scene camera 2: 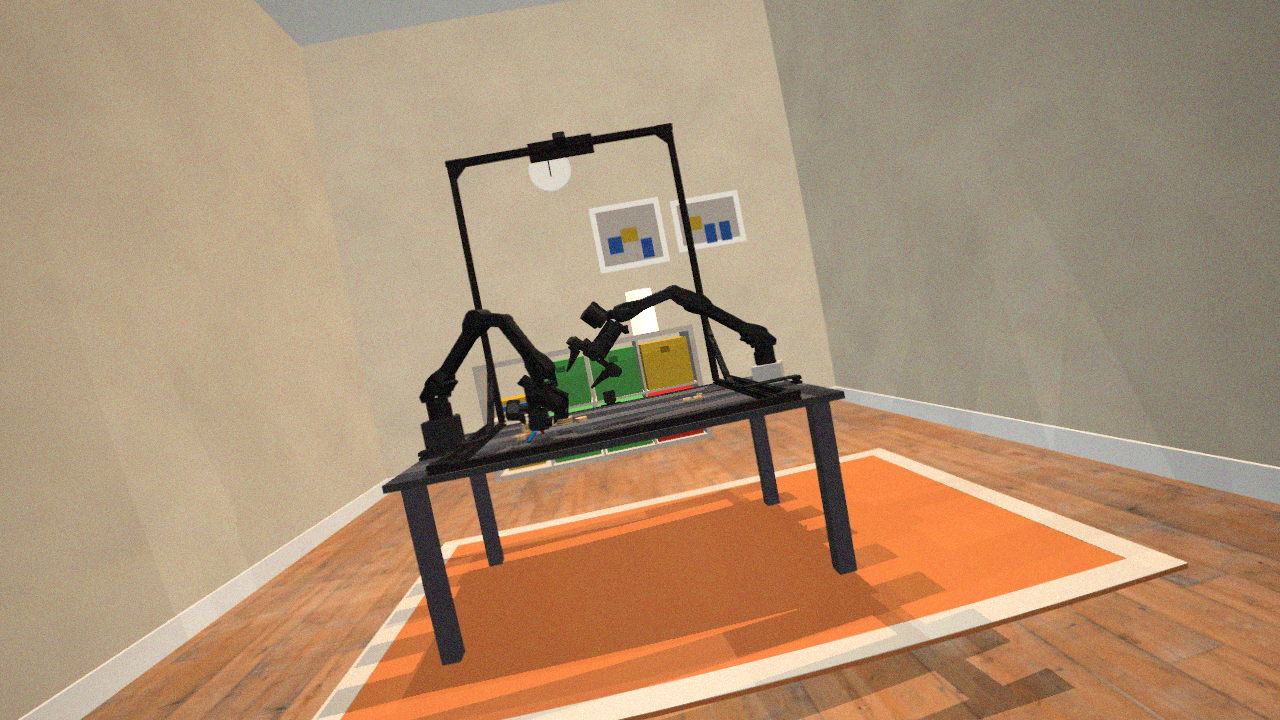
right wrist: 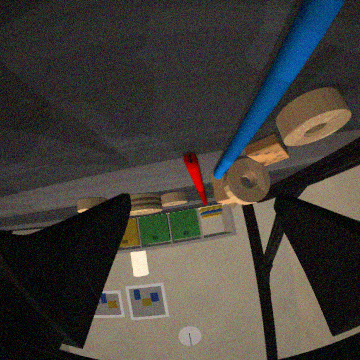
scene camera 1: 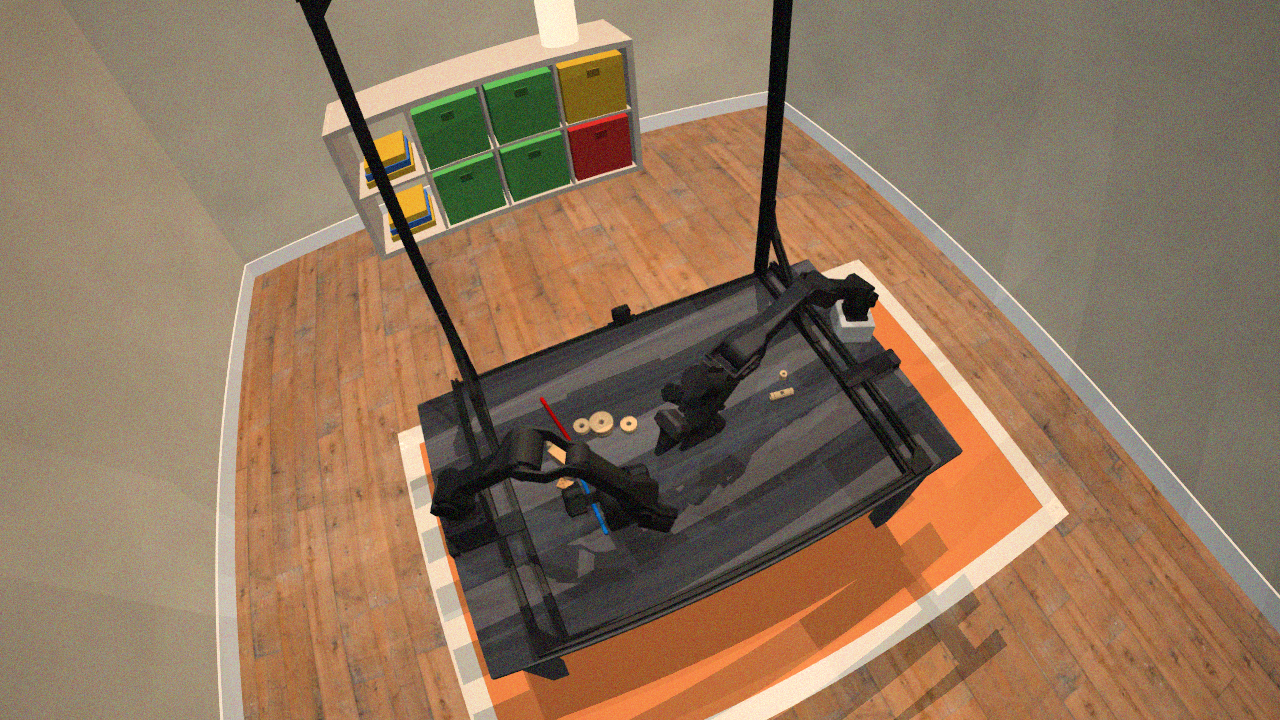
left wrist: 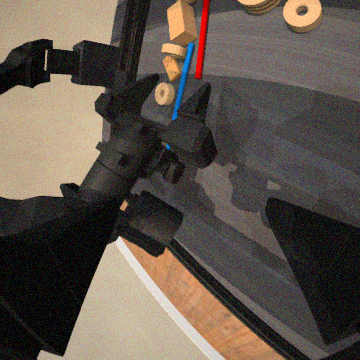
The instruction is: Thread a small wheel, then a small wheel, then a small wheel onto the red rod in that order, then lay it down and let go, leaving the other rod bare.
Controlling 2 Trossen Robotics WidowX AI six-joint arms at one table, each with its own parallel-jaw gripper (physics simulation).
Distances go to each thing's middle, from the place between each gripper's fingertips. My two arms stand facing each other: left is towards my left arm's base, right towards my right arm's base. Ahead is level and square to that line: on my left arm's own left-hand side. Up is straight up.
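Labels:
Blue rod (right wrist: 305, 32): 30 mm below my right hand, 30 mm ahead of it, 30 mm to the right of it.
My left hand: 14 cm above the blue rod, 5 cm past it and 17 cm to the left of it.

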